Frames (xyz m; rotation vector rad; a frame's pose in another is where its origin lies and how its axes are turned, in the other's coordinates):
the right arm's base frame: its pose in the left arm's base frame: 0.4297 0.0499 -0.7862 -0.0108 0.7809 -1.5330
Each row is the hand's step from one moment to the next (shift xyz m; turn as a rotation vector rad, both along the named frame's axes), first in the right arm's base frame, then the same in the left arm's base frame.
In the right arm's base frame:
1: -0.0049 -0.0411 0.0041 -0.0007 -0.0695 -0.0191
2: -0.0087 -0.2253 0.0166 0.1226 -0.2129 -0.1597
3: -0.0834 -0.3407 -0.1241 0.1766 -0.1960 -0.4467
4: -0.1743 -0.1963 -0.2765 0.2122 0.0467 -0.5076
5: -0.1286 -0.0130 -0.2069 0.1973 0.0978 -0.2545
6: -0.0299 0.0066 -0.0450 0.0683 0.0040 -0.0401
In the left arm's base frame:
1: -0.0335 -0.0011 0.0247 -0.0696 0.0033 0.0185
2: -0.1889 -0.0197 0.1226 -0.2779 -0.0538 -0.0759
3: -0.3431 0.1008 0.1026 -0.4017 0.0315 -0.3268
4: -0.2722 0.2637 -0.0415 -0.2217 0.0492 -0.5033
5: -0.0864 0.2075 -0.0949 -0.0594 -0.0492 -0.3276
6: -0.0102 0.0477 -0.0242 -0.0249 -0.0417 -0.0627

